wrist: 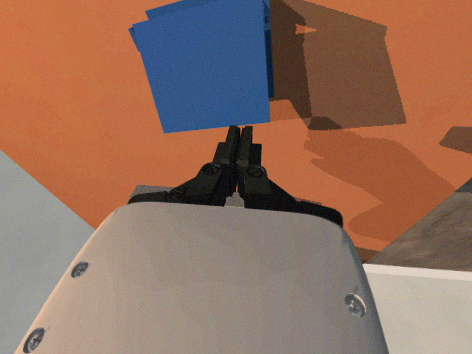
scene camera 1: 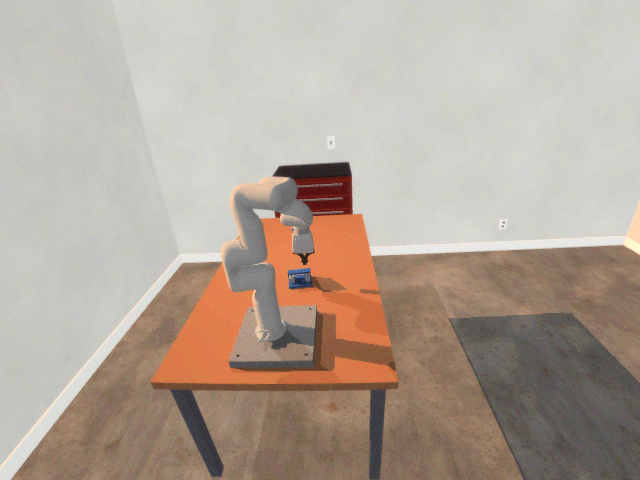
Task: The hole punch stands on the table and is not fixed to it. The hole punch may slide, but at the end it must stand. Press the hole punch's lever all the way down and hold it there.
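Places are measured from the arm's base along level axes (x ahead, y left, z up), in centimetres.
Pixels of known places: gripper, fingertip midpoint: (wrist: 241, 142) (scene camera 1: 305, 263); arm's base, link origin: (scene camera 1: 271, 330).
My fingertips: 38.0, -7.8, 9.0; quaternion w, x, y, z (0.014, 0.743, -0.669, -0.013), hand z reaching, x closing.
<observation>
Ahead of a thing's pixels: the offset from my fingertips to its top centre, as dx, dy, dz. Level surfaces: height alone.
The blue hole punch {+2.5, +4.2, -4.1} (scene camera 1: 299, 279) (wrist: 210, 70) stands upright on the orange table {dz -12.6} (scene camera 1: 336, 237) (wrist: 65, 95), a little beyond the robot's base plate. Its broad flat blue lever {+2.5, +4.2, -4.1} (wrist: 215, 80) faces up in the wrist view and looks raised. My gripper (scene camera 1: 304, 263) (wrist: 241, 142) is shut and empty, fingertips together and pointing down. In scene camera 1 it hangs above the hole punch, with a gap between them. In the wrist view the fingertips show at the lower edge of the lever, right of its middle. The lower parts of the hole punch are mostly hidden under the lever in the wrist view.
The robot's arm stands on a grey base plate (scene camera 1: 242, 353) at the near part of the table. A red drawer cabinet (scene camera 1: 323, 191) stands behind the table's far edge. Shadows of the arm and hole punch fall to the right on the table.
</observation>
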